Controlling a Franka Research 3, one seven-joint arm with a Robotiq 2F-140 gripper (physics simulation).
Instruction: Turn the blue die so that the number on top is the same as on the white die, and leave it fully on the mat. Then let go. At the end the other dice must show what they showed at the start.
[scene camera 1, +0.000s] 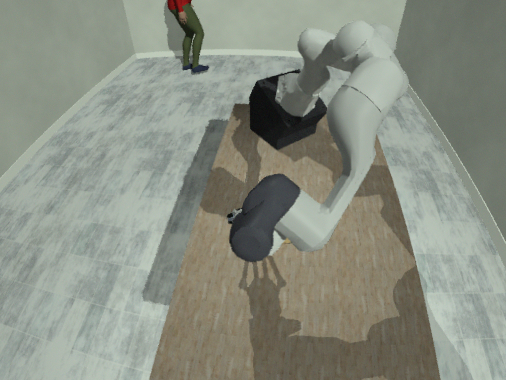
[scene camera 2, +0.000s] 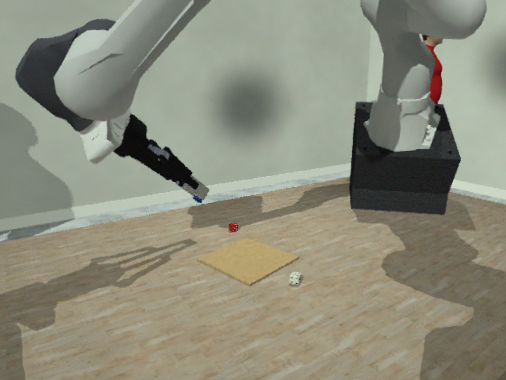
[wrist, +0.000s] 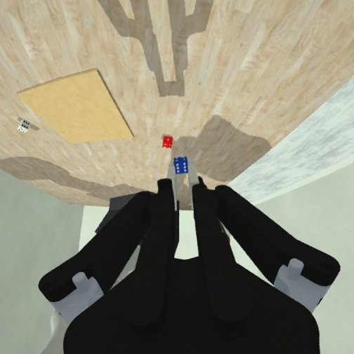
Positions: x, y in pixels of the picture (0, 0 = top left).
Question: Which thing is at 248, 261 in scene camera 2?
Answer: A tan mat.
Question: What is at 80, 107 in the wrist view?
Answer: A tan mat.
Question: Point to the gripper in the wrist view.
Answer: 181, 173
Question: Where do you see the gripper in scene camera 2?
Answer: At 202, 193
